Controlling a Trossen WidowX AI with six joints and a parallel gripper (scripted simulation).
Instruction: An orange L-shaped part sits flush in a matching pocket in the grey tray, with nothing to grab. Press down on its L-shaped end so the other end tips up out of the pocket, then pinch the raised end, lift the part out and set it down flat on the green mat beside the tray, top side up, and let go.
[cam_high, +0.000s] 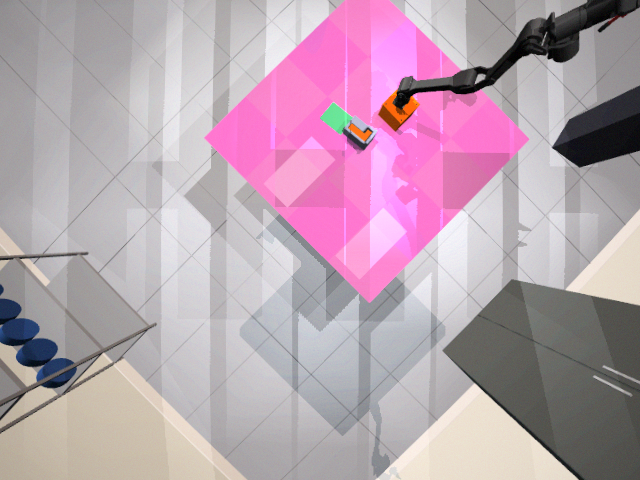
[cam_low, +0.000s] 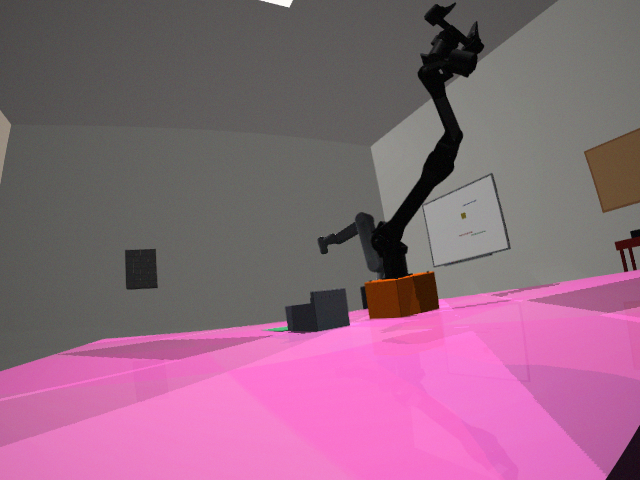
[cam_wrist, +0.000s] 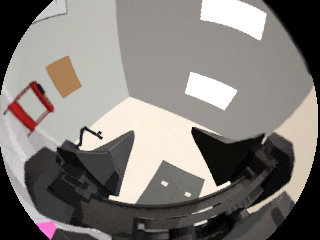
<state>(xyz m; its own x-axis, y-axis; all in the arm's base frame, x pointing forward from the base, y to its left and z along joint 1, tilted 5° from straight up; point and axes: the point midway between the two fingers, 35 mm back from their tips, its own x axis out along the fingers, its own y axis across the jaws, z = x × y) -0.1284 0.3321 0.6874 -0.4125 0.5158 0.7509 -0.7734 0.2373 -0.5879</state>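
My gripper tip is 760 mm above the orange L-shaped part, 460 mm to the left of it and 320 mm short of it. From my gripper tip the other things lie so: green mat: 820 mm below, 630 mm to the right, 300 mm ahead.
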